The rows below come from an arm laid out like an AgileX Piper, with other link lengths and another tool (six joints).
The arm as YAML. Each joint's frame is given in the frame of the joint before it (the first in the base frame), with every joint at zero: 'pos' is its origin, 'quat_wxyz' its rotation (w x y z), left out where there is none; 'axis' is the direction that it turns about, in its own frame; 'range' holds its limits. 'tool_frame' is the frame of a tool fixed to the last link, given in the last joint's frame.
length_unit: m
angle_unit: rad
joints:
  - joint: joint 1
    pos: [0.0, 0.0, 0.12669]
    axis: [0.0, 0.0, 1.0]
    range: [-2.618, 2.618]
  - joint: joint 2
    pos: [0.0, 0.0, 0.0]
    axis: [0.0, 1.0, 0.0]
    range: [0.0, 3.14]
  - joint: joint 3
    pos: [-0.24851, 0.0, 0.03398]
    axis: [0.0, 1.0, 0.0]
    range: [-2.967, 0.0]
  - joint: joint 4
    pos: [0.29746, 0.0, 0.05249]
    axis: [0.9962, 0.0, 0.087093]
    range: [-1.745, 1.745]
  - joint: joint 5
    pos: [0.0, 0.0, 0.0]
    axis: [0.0, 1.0, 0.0]
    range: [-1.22, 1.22]
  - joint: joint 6
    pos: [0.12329, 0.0, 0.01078]
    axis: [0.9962, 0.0, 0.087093]
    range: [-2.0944, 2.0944]
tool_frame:
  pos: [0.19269, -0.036, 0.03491]
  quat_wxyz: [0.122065, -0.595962, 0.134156, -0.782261]
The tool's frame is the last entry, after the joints.
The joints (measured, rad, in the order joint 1, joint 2, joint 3, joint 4, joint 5, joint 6), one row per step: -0.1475, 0.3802, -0.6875, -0.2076, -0.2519, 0.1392; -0.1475, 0.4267, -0.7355, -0.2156, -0.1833, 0.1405; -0.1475, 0.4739, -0.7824, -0.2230, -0.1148, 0.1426; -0.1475, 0.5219, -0.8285, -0.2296, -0.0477, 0.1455; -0.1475, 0.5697, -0.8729, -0.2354, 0.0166, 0.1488; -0.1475, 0.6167, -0.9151, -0.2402, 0.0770, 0.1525; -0.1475, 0.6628, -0.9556, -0.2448, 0.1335, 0.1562; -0.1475, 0.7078, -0.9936, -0.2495, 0.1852, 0.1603; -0.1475, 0.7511, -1.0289, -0.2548, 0.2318, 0.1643; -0.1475, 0.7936, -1.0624, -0.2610, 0.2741, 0.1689; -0.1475, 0.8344, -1.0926, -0.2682, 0.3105, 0.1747; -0.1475, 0.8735, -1.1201, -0.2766, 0.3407, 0.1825; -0.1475, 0.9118, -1.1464, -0.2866, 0.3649, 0.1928; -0.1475, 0.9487, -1.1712, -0.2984, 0.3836, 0.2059; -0.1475, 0.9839, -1.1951, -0.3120, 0.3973, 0.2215; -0.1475, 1.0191, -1.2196, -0.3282, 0.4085, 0.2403; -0.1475, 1.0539, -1.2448, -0.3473, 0.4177, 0.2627; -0.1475, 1.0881, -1.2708, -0.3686, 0.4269, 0.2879
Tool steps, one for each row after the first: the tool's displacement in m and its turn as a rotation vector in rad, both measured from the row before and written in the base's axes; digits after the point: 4 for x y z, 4 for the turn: 0.0178, -0.0065, -0.0060, 0.0089, 0.0650, -0.0156; 0.0177, -0.0069, -0.0079, 0.0106, 0.0664, -0.0155; 0.0172, -0.0071, -0.0094, 0.0122, 0.0663, -0.0151; 0.0163, -0.0071, -0.0105, 0.0130, 0.0648, -0.0146; 0.0152, -0.0069, -0.0112, 0.0137, 0.0621, -0.0137; 0.0140, -0.0066, -0.0115, 0.0132, 0.0591, -0.0133; 0.0130, -0.0062, -0.0118, 0.0126, 0.0557, -0.0126; 0.0119, -0.0058, -0.0116, 0.0109, 0.0519, -0.0121; 0.0111, -0.0055, -0.0115, 0.0098, 0.0487, -0.0118; 0.0103, -0.0051, -0.0113, 0.0089, 0.0445, -0.0110; 0.0096, -0.0048, -0.0105, 0.0084, 0.0392, -0.0103; 0.0091, -0.0045, -0.0093, 0.0080, 0.0335, -0.0097; 0.0086, -0.0043, -0.0081, 0.0076, 0.0278, -0.0094; 0.0080, -0.0041, -0.0065, 0.0070, 0.0218, -0.0091; 0.0078, -0.0042, -0.0055, 0.0068, 0.0182, -0.0098; 0.0075, -0.0044, -0.0044, 0.0068, 0.0145, -0.0107; 0.0071, -0.0047, -0.0038, 0.0070, 0.0123, -0.0120
